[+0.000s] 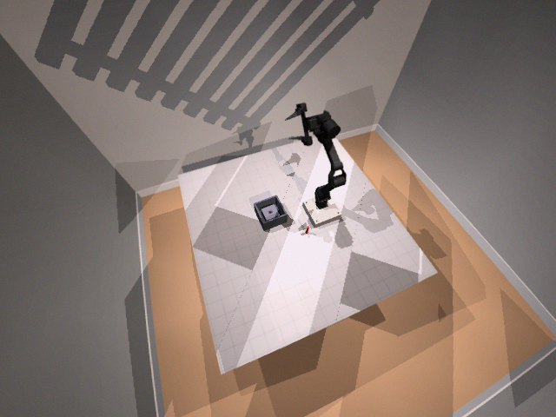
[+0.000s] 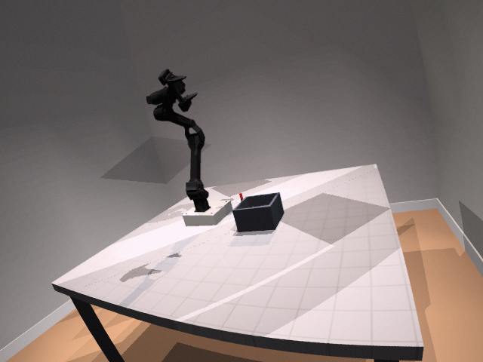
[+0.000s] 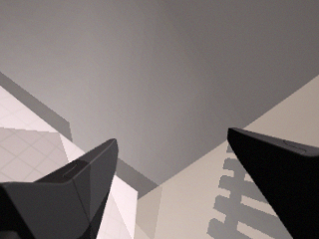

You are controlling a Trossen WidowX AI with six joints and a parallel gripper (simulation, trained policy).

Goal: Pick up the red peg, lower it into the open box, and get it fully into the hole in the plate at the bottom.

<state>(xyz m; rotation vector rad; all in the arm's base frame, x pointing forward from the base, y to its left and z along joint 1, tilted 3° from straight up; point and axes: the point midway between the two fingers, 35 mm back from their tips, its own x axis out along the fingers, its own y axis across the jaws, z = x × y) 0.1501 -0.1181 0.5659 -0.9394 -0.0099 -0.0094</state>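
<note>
The red peg is 57 cm below my gripper tip, 26 cm to the left of it and 6 cm behind it. The rest, counted from my gripper tip: dark box (59 cm below, 12 cm ahead, 7 cm to the left); then pale plate (57 cm below, 12 cm ahead, 7 cm to the left).
</note>
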